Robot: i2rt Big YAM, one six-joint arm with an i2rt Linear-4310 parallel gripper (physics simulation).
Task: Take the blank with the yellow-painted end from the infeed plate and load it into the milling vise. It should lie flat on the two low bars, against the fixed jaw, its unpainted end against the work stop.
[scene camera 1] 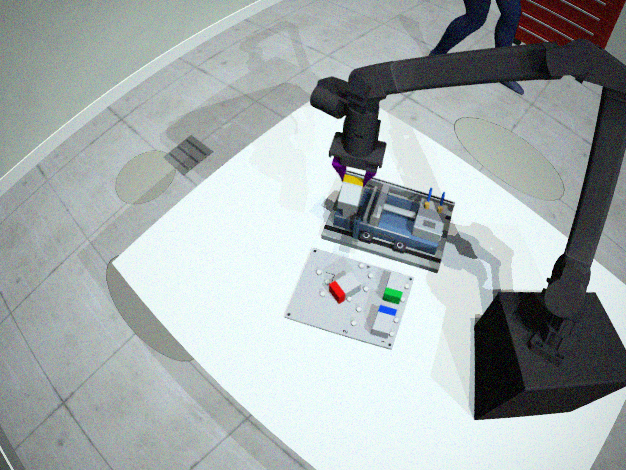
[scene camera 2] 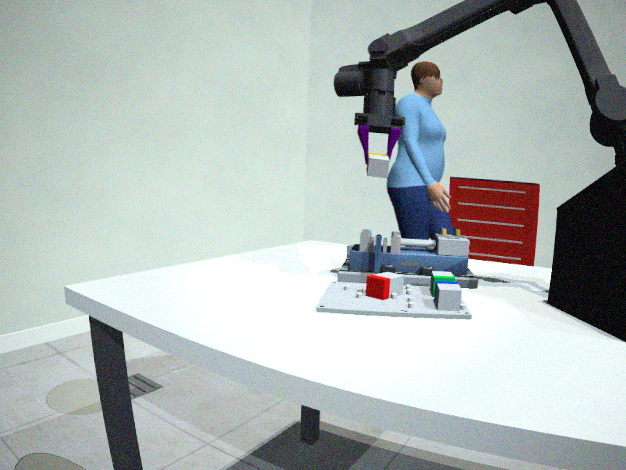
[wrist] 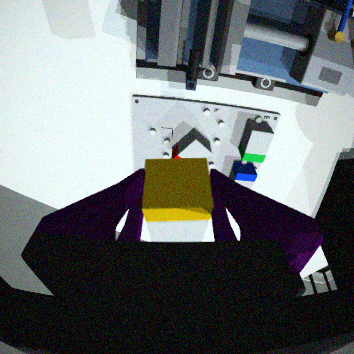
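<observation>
My gripper (scene camera 1: pixel 354 180) (scene camera 2: pixel 378 156) (wrist: pixel 177 176) has purple fingers pointing down and is shut on the light grey blank (scene camera 1: pixel 349 197) (scene camera 2: pixel 378 166) with the yellow-painted end. In the wrist view the blank's yellow end (wrist: pixel 176 186) faces the camera. The blank looks about level, its unpainted end towards the infeed plate's side. It hangs well above the left part of the blue-bodied milling vise (scene camera 1: pixel 396 222) (scene camera 2: pixel 409 264) (wrist: pixel 265 60). The dark work stop post (scene camera 2: pixel 378 255) (wrist: pixel 192 70) stands at the vise's near side. The two low bars are hard to make out.
The infeed plate (scene camera 1: pixel 303 303) (scene camera 2: pixel 338 302) (wrist: pixel 145 117) lies in front of the vise, with low pegs and red (scene camera 1: pixel 337 292) (scene camera 2: pixel 377 287), green (scene camera 1: pixel 392 295) (wrist: pixel 254 157) and blue-ended (scene camera 1: pixel 384 321) (scene camera 2: pixel 448 297) blanks. Blue-and-brass fittings stand on the vise's right end. A person (scene camera 2: pixel 417 136) stands behind the table.
</observation>
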